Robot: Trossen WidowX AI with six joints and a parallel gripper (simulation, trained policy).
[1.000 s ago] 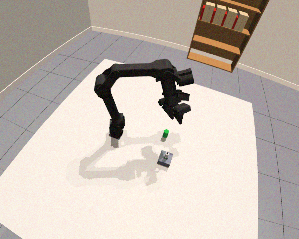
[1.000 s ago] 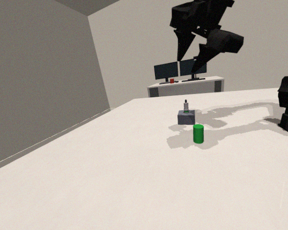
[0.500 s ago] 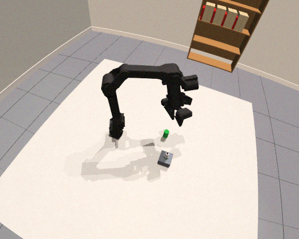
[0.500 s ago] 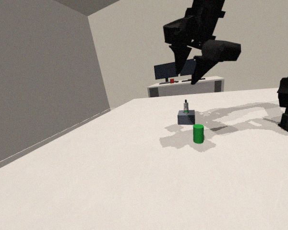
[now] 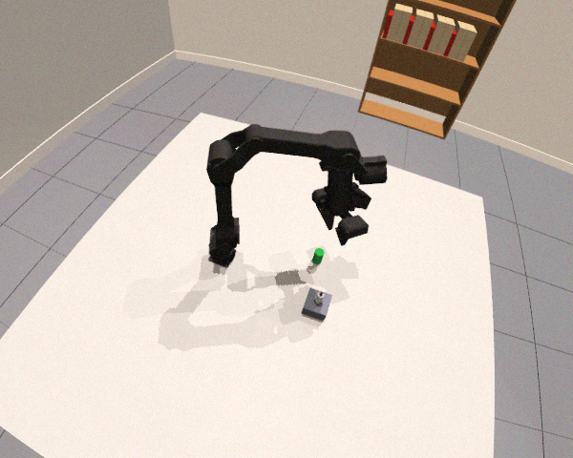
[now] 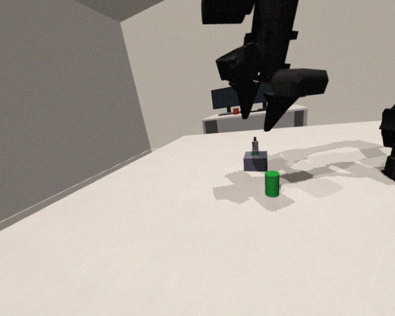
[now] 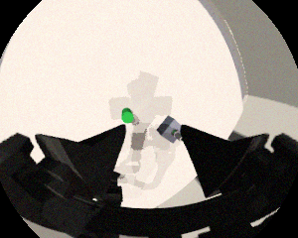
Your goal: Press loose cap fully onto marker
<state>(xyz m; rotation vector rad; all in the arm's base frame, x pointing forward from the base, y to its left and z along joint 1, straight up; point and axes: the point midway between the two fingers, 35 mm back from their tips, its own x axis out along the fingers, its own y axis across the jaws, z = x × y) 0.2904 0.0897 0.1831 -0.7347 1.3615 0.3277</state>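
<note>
The green cap lies 30 mm behind my gripper tip, 10 mm to the left of it and 130 mm below it. From my gripper tip the other things lie so: grey holder block 10 mm ahead, 140 mm to the right, 130 mm below.
</note>
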